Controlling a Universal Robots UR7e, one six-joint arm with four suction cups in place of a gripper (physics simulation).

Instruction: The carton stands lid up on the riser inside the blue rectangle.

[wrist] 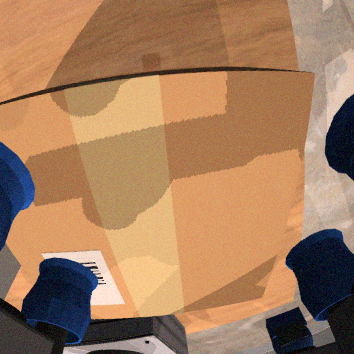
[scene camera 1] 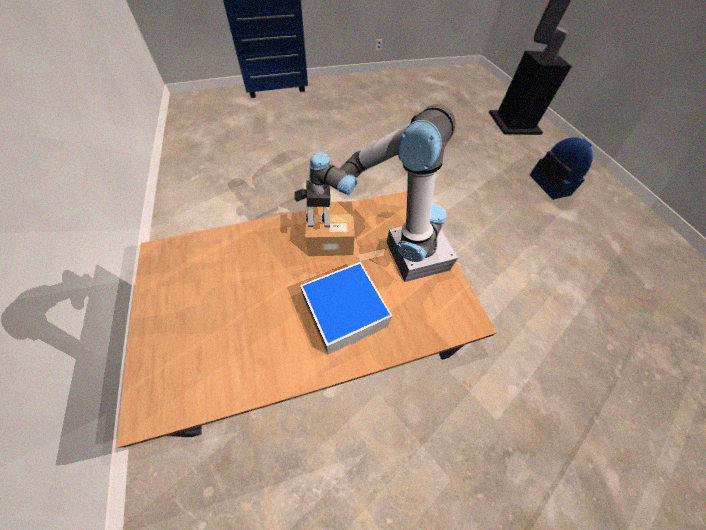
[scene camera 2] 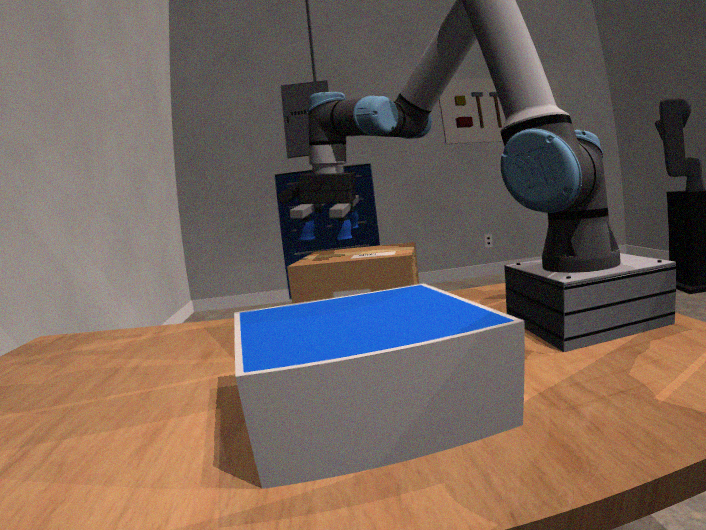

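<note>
The brown carton (scene camera 1: 316, 245) (scene camera 2: 353, 278) (wrist: 225, 225) stands upright on the table behind the riser, near the back edge. Pale tape and a white label show on its top face. The light grey riser (scene camera 1: 360, 335) (scene camera 2: 387, 410) stands nearer the front, with the blue rectangle (scene camera 1: 345, 302) (scene camera 2: 364, 330) covering its top; the carton is off it. My suction gripper (scene camera 1: 318, 221) (scene camera 2: 326, 229) is above the carton, toward its left side in the second scene view. The blue cups hang apart from the carton's top with a small gap and hold nothing.
The wooden table (scene camera 1: 216, 319) (scene camera 2: 102, 433) carries these things. The arm's grey base block (scene camera 1: 430, 265) (scene camera 2: 618, 305) stands to the right of the carton and riser. A blue drawer cabinet (scene camera 1: 268, 48) stands against the back wall, away from the table.
</note>
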